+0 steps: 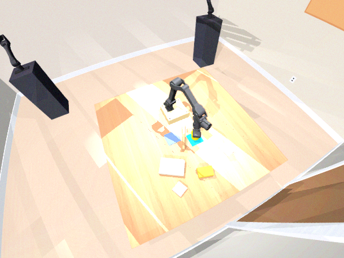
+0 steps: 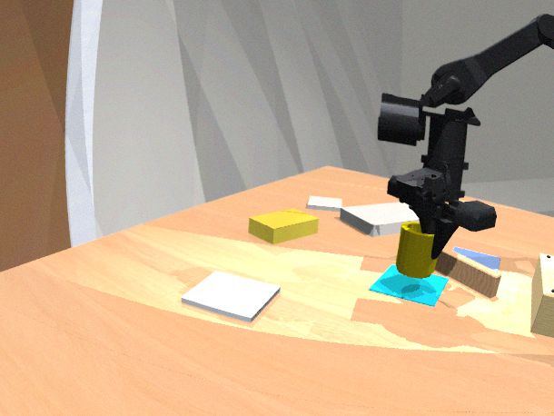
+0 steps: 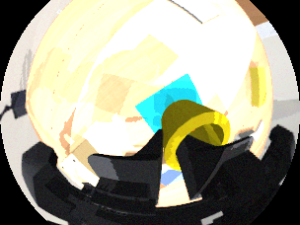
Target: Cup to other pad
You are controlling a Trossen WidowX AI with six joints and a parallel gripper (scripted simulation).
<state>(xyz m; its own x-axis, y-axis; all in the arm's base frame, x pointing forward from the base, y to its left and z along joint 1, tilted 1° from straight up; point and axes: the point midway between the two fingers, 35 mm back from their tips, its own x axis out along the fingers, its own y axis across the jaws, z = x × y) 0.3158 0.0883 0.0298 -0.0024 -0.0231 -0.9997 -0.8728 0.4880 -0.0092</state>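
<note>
The cyan pad is 70 mm below my gripper tip, 20 mm ahead of it and 10 mm to the right of it. Round my gripper tip: pale blue pad (180 mm to the right, 70 mm below, 60 mm behind); wooden bar (100 mm to the right, 50 mm below, 20 mm behind); yellow cup (20 mm to the right, 20 mm ahead).
</note>
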